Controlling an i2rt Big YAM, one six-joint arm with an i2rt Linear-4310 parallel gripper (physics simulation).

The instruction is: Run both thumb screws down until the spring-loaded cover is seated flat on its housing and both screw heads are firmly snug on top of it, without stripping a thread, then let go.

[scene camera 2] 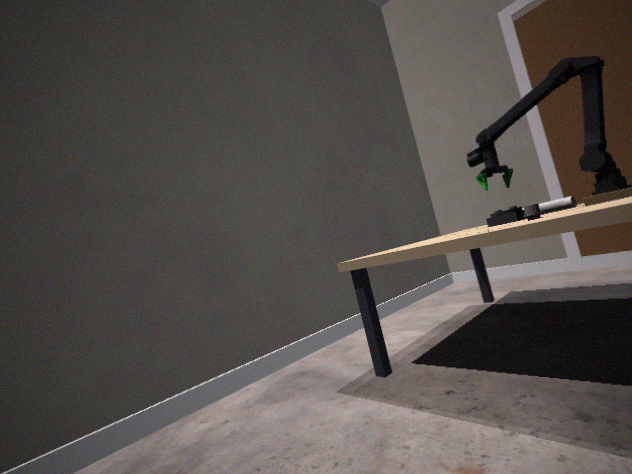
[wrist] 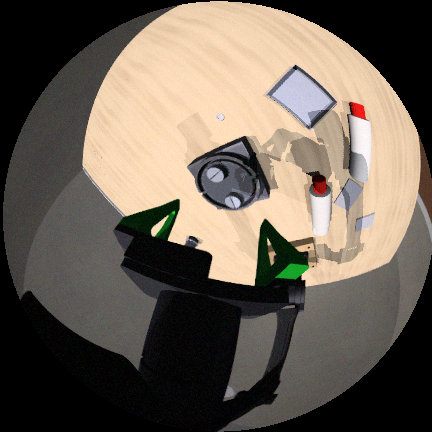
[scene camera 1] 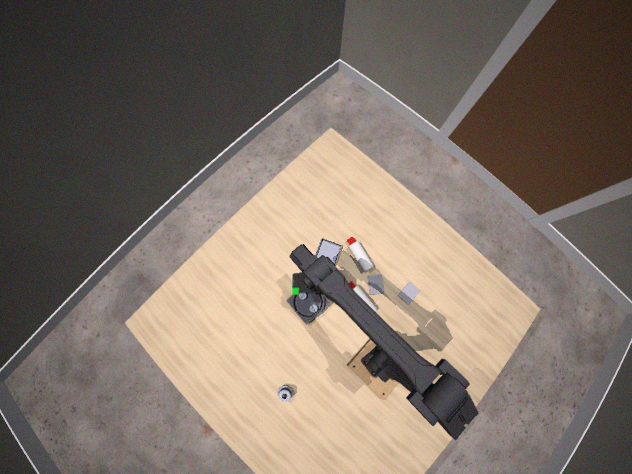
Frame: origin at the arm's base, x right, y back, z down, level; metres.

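Where they show: gripper, between the fingertips: (scene camera 2: 497,189) (wrist: 220,212); arm's base, origin of its link: (scene camera 2: 612,192) (scene camera 1: 378,358).
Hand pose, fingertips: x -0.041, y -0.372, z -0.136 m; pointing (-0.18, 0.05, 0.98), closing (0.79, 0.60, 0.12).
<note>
Each offset is from my fingertips to the top centre of the thing.
The dark square housing @(dx -0.041, dy +0.029, dz +0.106 m) (scene camera 1: 307,319) (scene camera 2: 502,217) (wrist: 241,148) stands on the table. Its round dark cover @(dx -0.041, dy +0.029, dz +0.108 m) (scene camera 1: 308,302) (wrist: 241,183) lies inside a ring on top; its tilt and gap cannot be told. Two slotted silver screw heads show on the cover: one screw @(dx -0.042, dy -0.003, dz +0.097 m) (scene camera 1: 302,295) (wrist: 215,174) looks larger in the wrist view than the other screw @(dx -0.039, dy +0.061, dz +0.096 m) (scene camera 1: 313,308) (wrist: 233,202). My gripper (scene camera 2: 496,188) (wrist: 220,212) is open and empty, pointing down, well above the housing and touching neither screw. In scene camera 1 the arm hides most of its fingers.
A shallow grey tray @(dx +0.149, dy -0.085, dz +0.142 m) (scene camera 1: 328,250) (wrist: 302,95), two red-capped white bottles @(dx +0.246, dy +0.002, dz +0.112 m) (scene camera 1: 360,255) @(dx +0.135, dy +0.145, dz +0.112 m) (scene camera 1: 366,298) (wrist: 360,145) (wrist: 320,212) and two grey plates @(dx +0.224, dy +0.146, dz +0.159 m) (scene camera 1: 375,284) @(dx +0.312, dy +0.261, dz +0.159 m) (scene camera 1: 408,292) (wrist: 348,194) (wrist: 365,221) lie near the housing. A small metal cylinder @(dx -0.323, dy +0.253, dz +0.112 m) (scene camera 1: 284,392) (wrist: 192,242) stands apart.
</note>
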